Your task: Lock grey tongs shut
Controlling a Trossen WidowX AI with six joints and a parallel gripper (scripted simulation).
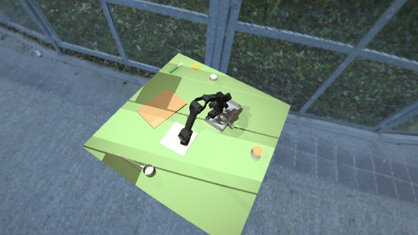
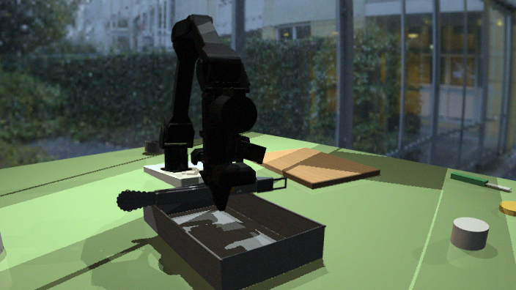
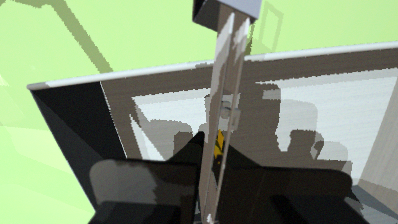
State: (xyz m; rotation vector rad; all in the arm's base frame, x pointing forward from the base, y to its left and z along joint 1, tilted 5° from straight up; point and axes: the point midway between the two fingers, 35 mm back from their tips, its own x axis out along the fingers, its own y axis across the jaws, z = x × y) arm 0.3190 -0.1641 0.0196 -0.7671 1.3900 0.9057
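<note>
My gripper tip is now 90 mm past the wooden board, 470 mm to the right of it and 20 mm above it. The rest, counted from my gripper tip: yellow lock piece (10 mm ahead, 10 mm to the left, 40 mm above); then dark roasting tin (40 mm ahead, 50 mm to the right); then green-handled tool (420 mm ahead, 560 mm to the left, 20 mm below).
</note>
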